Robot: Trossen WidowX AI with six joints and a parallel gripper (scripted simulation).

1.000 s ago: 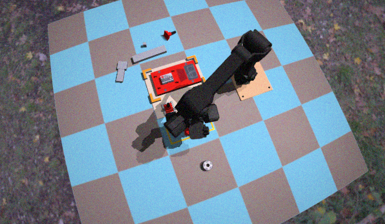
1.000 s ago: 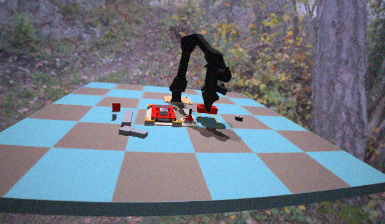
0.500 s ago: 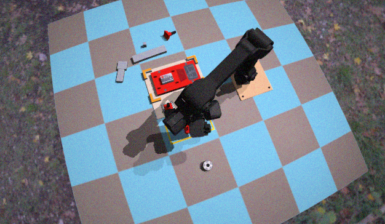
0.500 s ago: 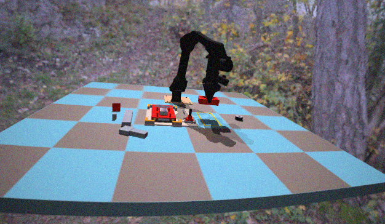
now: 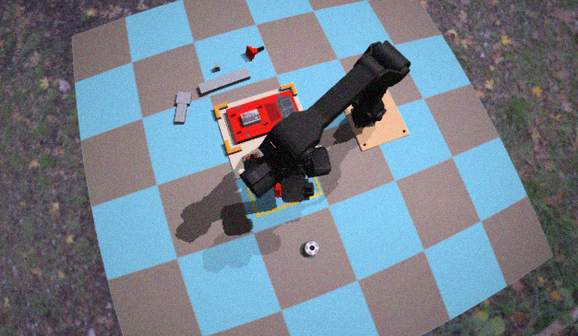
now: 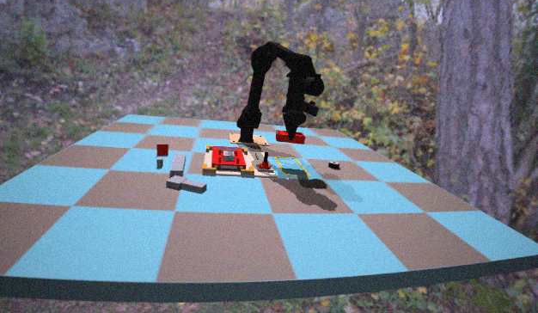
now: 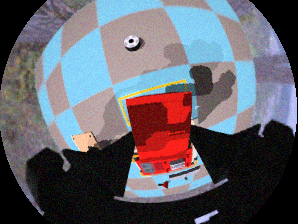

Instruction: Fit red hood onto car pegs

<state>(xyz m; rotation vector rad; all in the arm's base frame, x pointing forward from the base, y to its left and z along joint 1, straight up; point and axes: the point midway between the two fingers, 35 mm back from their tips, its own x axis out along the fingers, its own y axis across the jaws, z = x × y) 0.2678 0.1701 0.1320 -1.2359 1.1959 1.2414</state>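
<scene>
The grey engine block lies 19 cm to the right of my gripper tip, 8 cm below it and 7 cm ahead of it. Also, from my gripper tip: red hood: 1 cm above; beige jig: 18 cm to the right, 9 cm below, 4 cm ahead.
</scene>
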